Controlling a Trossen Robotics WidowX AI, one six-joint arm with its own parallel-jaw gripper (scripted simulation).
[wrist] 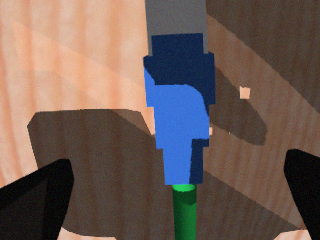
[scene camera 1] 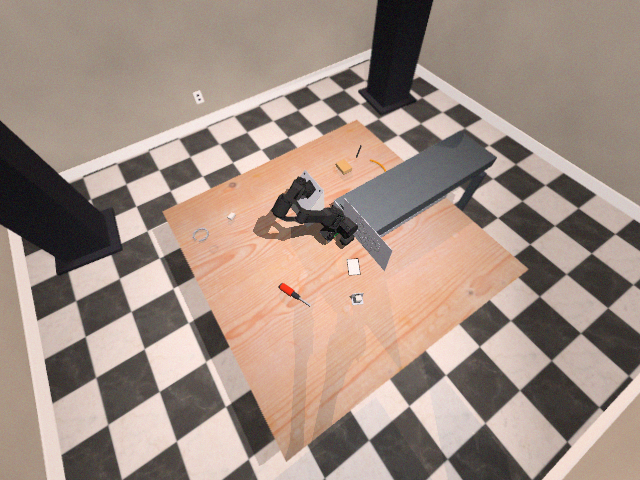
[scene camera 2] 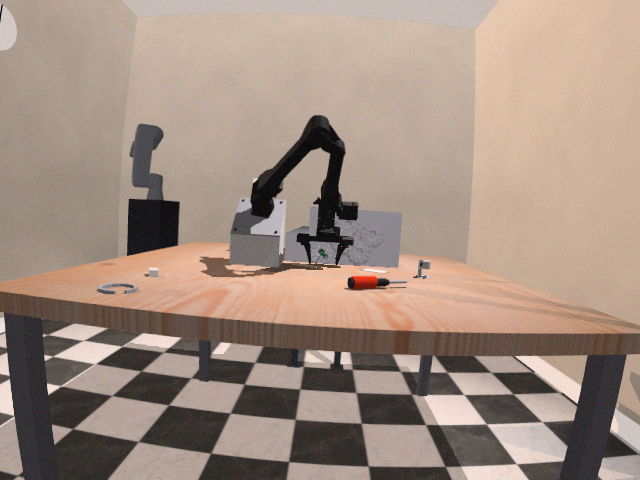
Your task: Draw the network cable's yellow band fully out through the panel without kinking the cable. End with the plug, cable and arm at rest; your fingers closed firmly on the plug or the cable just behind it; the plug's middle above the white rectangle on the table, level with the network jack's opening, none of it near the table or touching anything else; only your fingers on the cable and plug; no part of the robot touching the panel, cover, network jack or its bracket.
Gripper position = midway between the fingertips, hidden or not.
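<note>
I can see my gripper (scene camera 2: 323,264), and I find the same gripper (wrist: 180,167) as well. There is also a blue plug (wrist: 179,72).
</note>
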